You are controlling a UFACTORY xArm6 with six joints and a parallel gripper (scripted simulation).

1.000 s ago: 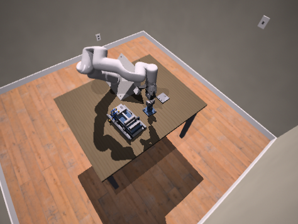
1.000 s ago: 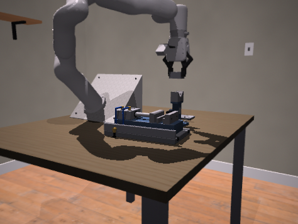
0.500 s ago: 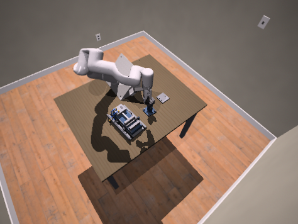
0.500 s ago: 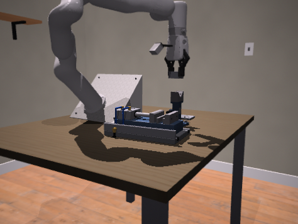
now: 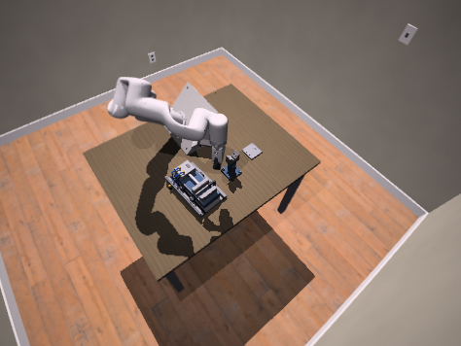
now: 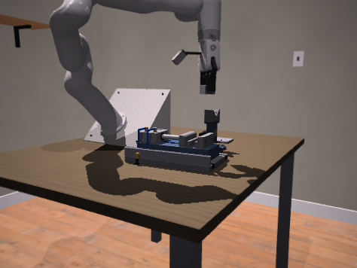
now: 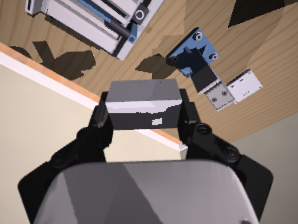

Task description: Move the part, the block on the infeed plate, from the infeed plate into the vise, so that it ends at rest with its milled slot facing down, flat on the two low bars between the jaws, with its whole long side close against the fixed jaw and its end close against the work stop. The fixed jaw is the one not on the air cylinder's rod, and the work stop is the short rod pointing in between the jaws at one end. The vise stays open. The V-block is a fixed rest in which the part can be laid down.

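My hand is 50 mm short of the fixed jaw, 80 mm to the left of it and 170 mm above it. The rest, counted from my hand: part (20 mm below); then moving jaw (10 mm behind, 100 mm to the right, 170 mm below); then work stop (10 mm ahead, 40 mm to the right, 160 mm below).
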